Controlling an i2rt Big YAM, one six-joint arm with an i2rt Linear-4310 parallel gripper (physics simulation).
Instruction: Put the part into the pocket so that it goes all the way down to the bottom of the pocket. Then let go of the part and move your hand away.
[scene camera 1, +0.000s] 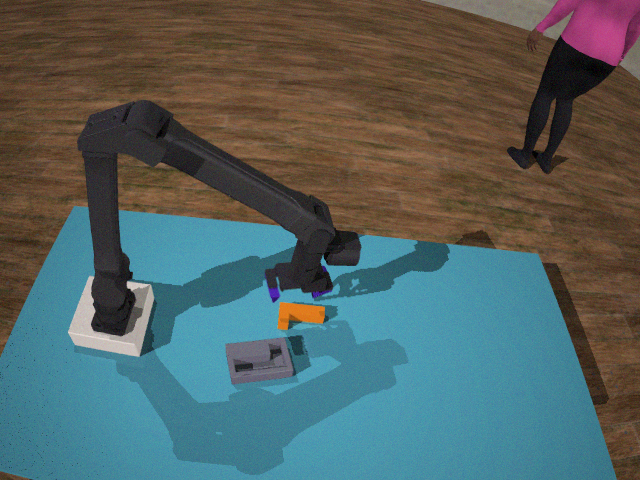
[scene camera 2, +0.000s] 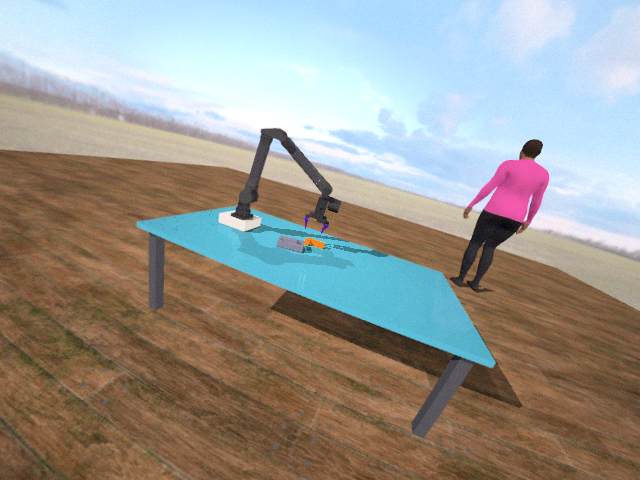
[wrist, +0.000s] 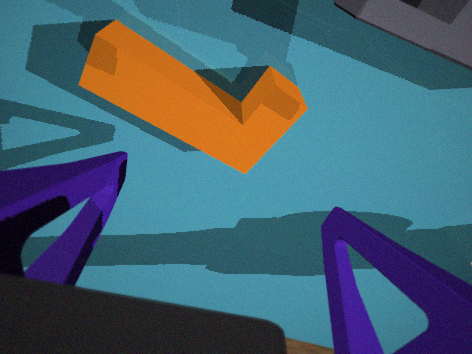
Note:
The gripper (scene camera 1: 292, 298) is open, with nothing in its grasp. Also in view: an orange L-shaped part (scene camera 1: 287, 311). Further things: a grey pocket block (scene camera 1: 252, 361).
The orange L-shaped part also shows in the wrist view (wrist: 122, 67). The gripper is seen too in the wrist view (wrist: 233, 192). The grey pocket block shows as well in the wrist view (wrist: 437, 34).

